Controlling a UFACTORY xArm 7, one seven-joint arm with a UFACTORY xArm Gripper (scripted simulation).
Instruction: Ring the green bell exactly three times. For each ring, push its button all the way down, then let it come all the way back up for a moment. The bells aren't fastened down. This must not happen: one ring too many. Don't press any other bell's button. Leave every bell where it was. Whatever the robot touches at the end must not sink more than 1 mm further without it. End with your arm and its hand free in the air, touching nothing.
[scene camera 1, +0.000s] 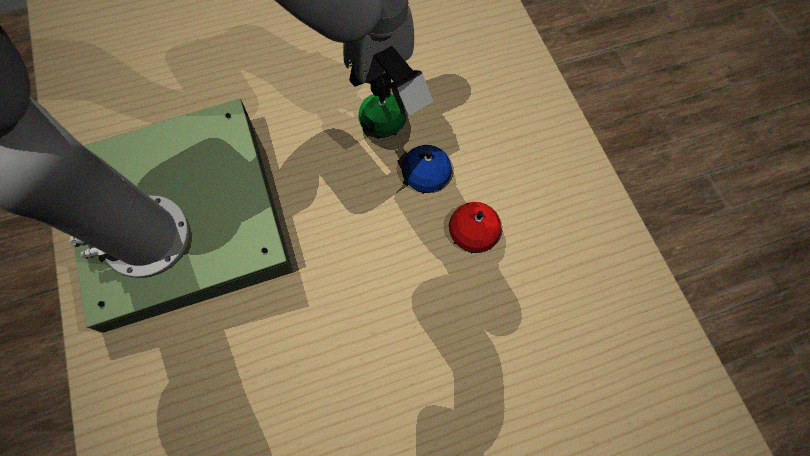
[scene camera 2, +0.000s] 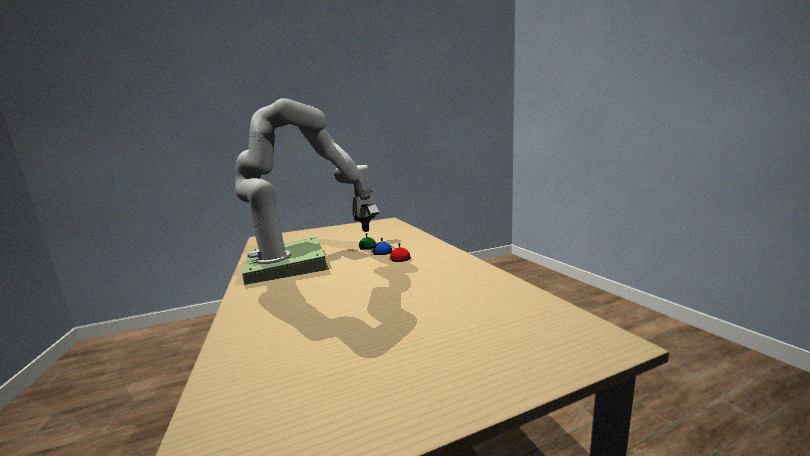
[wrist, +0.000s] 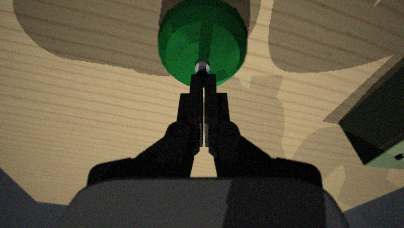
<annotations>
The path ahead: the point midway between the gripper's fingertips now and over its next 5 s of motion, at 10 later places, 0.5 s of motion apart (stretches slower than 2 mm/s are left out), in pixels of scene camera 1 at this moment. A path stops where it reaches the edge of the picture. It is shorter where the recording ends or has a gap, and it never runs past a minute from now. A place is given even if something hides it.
The gripper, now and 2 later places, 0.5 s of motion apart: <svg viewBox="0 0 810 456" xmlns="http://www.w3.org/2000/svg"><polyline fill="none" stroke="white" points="381,92 381,78 381,71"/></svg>
</annotations>
